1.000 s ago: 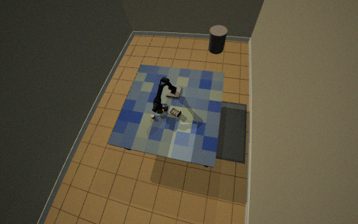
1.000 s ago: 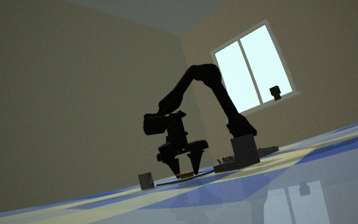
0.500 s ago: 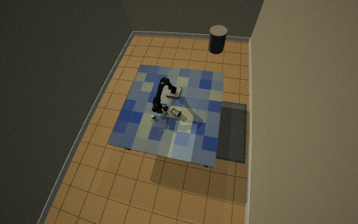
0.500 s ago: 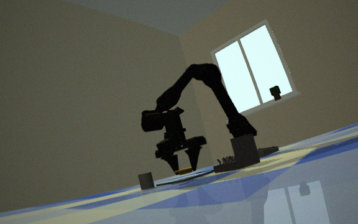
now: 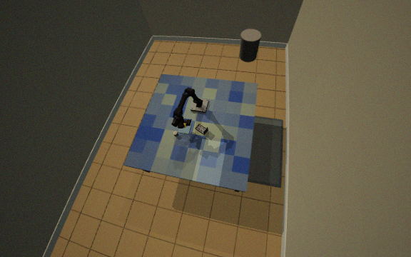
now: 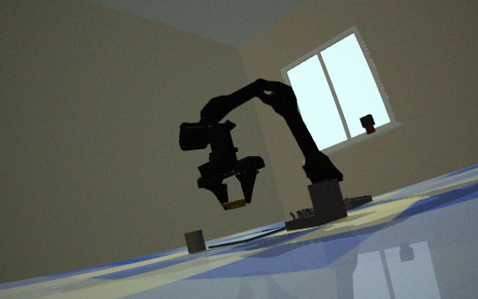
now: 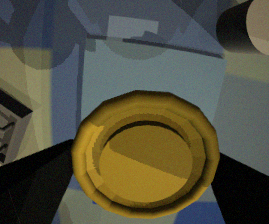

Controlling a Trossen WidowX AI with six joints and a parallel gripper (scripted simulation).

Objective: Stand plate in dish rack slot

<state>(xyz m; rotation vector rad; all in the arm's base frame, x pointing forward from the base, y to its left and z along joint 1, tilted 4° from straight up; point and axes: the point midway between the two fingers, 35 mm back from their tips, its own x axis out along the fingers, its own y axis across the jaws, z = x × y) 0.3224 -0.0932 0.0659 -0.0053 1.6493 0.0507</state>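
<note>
The dish rack is 20 mm behind my gripper tip, 190 mm to the left of it and 60 mm below it. Also, from my gripper tip: light-blue mat (20 mm behind, 10 mm to the right, 80 mm below); cup (90 mm ahead, 80 mm to the right, 60 mm below); yellow plate (10 mm above).
</note>
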